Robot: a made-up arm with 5 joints.
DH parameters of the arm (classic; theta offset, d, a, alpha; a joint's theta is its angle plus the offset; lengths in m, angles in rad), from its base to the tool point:
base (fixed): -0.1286 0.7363 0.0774 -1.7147
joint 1: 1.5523 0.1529 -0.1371 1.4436
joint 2: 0.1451 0 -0.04 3.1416
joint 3: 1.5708 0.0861 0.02 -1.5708
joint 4: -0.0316 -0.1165 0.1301 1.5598
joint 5: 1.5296 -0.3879 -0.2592 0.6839
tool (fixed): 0.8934 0.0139 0 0
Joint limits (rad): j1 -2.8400..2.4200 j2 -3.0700..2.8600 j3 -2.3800..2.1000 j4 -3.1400..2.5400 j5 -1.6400..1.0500
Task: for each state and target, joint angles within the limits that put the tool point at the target. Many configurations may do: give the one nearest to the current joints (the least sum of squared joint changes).
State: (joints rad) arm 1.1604 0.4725 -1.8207 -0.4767 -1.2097
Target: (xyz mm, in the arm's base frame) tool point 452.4 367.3 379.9
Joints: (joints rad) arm 1.7996 0.4849 -2.0186 -0.4511 -0.6225
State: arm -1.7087 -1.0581 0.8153 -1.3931 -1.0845
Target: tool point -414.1 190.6 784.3
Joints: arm -1.8564 -1.1515 0.7947 -1.0147 -1.4305
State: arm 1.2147 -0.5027 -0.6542 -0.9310 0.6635
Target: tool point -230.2 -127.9 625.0
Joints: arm 1.2679 -0.4927 -0.7007 -0.7776 0.4540
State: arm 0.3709 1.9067 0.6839 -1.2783 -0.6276
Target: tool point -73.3 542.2 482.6
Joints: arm 0.1350 2.2222 0.5747 -1.4507 -0.1403
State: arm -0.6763 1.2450 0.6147 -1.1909 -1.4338
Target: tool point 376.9 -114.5 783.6
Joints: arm -1.1098 1.2152 1.0432 -0.9773 -0.6479
